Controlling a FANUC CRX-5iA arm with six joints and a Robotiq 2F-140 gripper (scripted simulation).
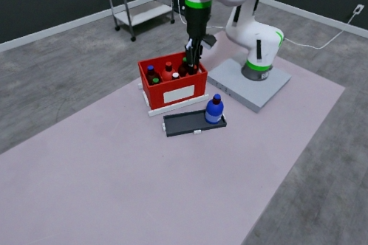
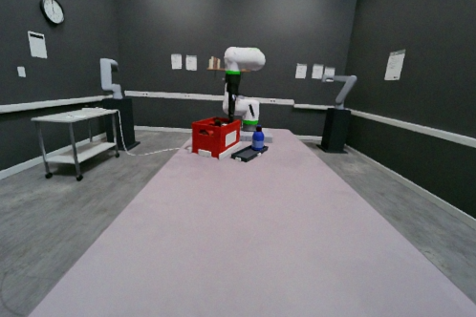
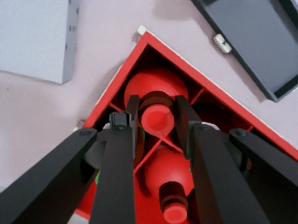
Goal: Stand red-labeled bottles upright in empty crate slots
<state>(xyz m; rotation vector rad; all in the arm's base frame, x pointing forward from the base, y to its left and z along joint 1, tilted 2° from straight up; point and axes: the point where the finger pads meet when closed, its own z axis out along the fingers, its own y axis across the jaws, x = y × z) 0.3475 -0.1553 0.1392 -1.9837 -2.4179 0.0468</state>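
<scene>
My hand is 8 cm above the red bottle. The rest, counted from my hand: blue bottle (18 cm to the left, 10 cm below, 5 cm ahead); red crate (10 cm below, 8 cm to the right, 6 cm ahead); dark tray (17 cm below, 13 cm to the left, 13 cm ahead).
</scene>
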